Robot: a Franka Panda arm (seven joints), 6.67 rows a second.
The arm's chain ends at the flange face. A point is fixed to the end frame.
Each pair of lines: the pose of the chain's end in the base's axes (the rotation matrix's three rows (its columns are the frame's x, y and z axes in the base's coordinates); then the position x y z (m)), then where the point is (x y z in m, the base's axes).
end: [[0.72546, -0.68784, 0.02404], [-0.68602, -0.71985, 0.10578], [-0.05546, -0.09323, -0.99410]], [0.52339, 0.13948, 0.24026]
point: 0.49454 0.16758 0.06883
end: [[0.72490, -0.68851, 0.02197], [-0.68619, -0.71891, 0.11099], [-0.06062, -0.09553, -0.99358]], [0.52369, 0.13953, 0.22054]
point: 0.49449 0.16855 0.04932
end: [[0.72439, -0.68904, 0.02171], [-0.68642, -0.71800, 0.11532], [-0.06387, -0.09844, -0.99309]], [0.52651, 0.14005, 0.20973]
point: 0.49727 0.16984 0.03865
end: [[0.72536, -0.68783, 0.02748], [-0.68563, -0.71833, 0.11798], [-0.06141, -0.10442, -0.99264]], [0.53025, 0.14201, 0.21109]
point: 0.50200 0.17223 0.03992
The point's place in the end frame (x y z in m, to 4 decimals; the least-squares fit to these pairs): -0.0307 0.0156 0.1727
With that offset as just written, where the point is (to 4 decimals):
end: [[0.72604, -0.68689, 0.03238], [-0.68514, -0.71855, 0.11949], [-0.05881, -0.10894, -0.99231]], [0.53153, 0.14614, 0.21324]
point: 0.5041 0.1766 0.0420
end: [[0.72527, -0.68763, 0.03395], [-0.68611, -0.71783, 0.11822], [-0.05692, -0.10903, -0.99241]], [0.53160, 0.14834, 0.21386]
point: 0.5045 0.1786 0.0425
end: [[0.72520, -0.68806, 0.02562], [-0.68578, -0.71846, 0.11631], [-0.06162, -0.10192, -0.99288]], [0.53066, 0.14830, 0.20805]
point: 0.5021 0.1782 0.0369
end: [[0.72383, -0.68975, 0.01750], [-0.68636, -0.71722, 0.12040], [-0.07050, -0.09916, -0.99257]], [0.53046, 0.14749, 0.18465]
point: 0.5005 0.1782 0.0139
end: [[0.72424, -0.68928, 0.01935], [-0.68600, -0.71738, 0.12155], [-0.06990, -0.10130, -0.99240]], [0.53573, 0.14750, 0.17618]
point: 0.5061 0.1784 0.0054
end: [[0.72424, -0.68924, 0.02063], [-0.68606, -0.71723, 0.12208], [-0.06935, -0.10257, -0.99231]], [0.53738, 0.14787, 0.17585]
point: 0.5080 0.1788 0.0050
